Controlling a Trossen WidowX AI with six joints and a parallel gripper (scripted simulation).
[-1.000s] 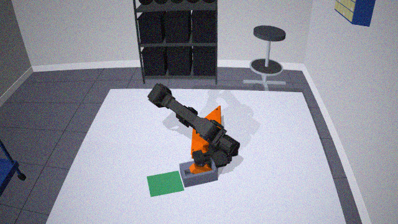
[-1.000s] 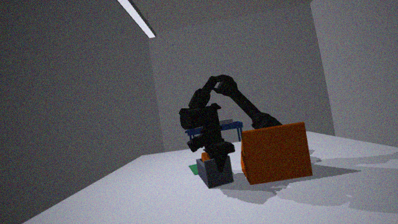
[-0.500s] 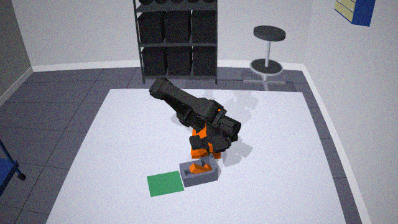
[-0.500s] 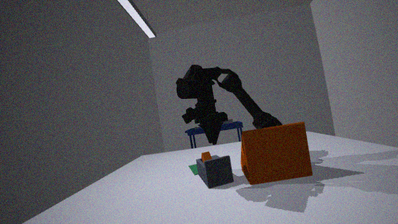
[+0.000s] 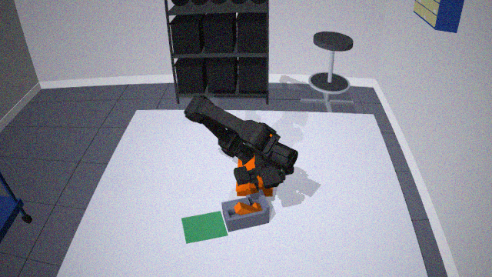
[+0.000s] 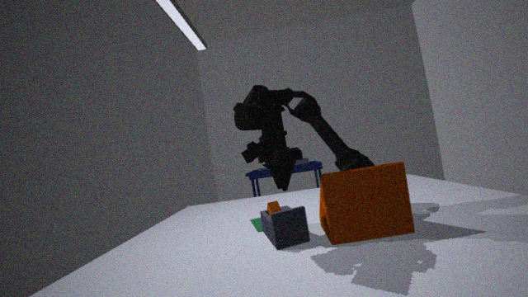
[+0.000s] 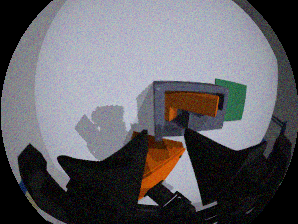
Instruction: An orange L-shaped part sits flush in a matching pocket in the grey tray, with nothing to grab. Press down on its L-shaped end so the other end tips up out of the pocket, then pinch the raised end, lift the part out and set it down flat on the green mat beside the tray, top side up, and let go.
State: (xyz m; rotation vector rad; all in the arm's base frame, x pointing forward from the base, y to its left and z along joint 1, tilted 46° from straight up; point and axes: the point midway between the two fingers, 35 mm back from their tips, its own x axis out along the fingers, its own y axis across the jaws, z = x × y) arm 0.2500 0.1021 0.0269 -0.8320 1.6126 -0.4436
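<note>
My gripper tip is now 10 mm short of the orange L-shaped part, 40 mm to the left of it and 100 mm above it. Also, from my gripper tip: green mat 50 mm ahead, 210 mm to the right, 160 mm below.
</note>
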